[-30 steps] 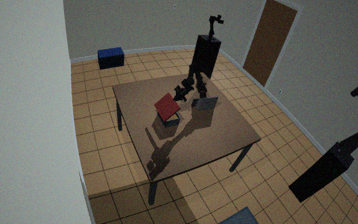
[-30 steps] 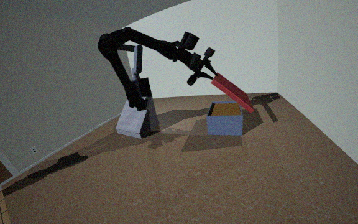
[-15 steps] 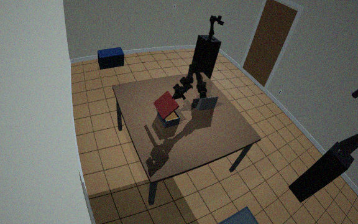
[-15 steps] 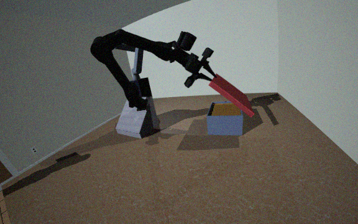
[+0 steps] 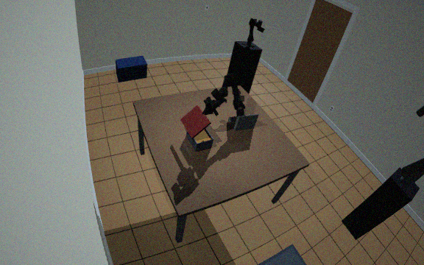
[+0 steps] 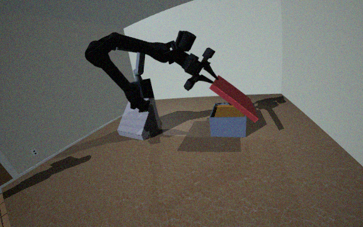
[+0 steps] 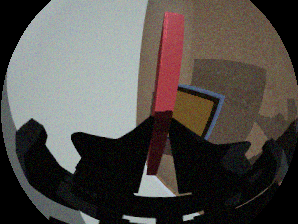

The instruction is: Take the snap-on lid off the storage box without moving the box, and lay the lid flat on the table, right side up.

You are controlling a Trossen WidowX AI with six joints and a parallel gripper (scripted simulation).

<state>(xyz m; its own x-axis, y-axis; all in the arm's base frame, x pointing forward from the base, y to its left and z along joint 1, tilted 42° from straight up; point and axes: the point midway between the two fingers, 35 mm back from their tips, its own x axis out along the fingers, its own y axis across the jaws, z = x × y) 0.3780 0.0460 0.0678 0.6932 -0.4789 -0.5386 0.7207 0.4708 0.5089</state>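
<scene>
The red lid lies 7 cm ahead of my gripper tip and 5 cm below it. The rest, counted from my gripper tip: storage box: 19 cm below, 7 cm to the left, 3 cm ahead.
</scene>
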